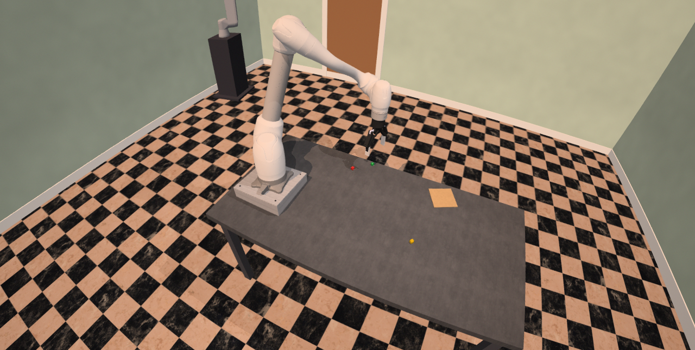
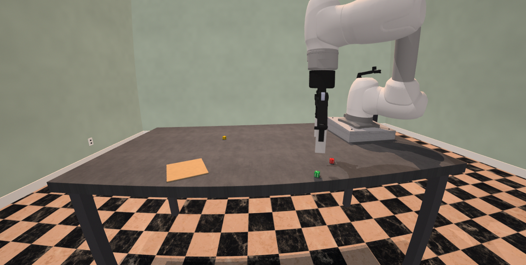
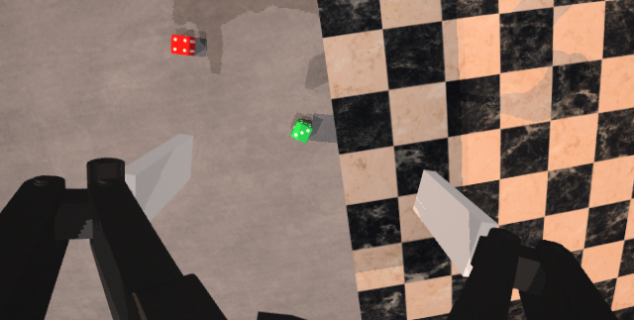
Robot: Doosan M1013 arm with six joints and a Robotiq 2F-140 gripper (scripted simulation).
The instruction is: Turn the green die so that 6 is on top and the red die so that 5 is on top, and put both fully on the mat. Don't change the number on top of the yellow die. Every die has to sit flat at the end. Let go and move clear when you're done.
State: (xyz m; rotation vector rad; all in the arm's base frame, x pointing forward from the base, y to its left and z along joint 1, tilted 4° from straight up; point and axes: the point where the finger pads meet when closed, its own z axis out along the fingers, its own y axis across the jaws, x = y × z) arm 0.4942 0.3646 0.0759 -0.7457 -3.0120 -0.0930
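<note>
The green die lies 12 cm below my hand. Round my hand: yellow die: 29 cm ahead, 51 cm to the right, 12 cm below; red die: 11 cm behind, 8 cm to the right, 12 cm below; orange mat: 44 cm ahead, 17 cm to the right, 13 cm below.
</note>
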